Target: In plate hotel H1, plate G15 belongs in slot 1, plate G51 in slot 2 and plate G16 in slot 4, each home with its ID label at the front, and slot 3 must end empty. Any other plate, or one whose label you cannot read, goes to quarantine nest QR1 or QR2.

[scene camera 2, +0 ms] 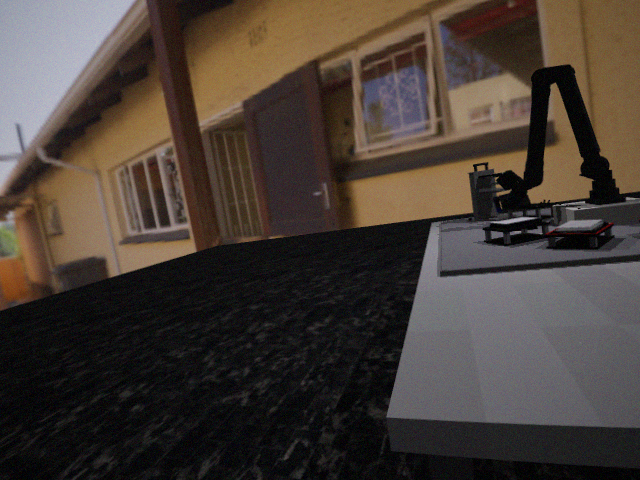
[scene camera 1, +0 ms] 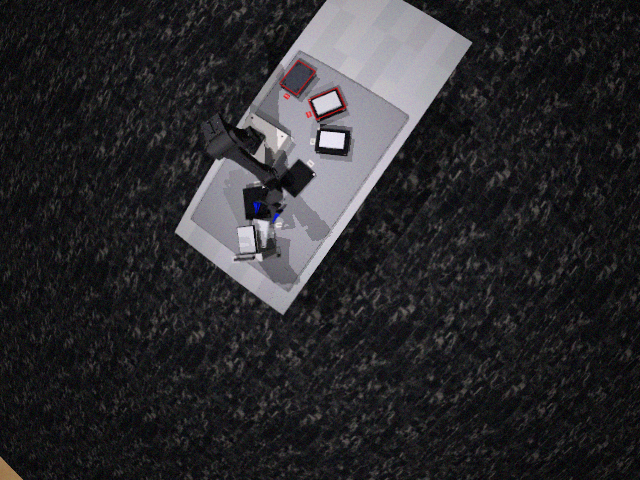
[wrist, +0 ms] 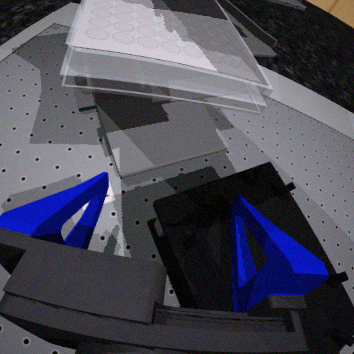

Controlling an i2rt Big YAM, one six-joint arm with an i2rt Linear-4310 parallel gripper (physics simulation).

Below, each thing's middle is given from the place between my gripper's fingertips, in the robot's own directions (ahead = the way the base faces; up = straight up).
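Labels:
Rack post (scene camera 2: 481, 209): my hand 70 mm short of it, 160 mm to the left of it, 60 mm below it. From my hand: black nest (scene camera 1: 299, 175), 20 mm ahead, 270 mm to the left, 50 mm below.

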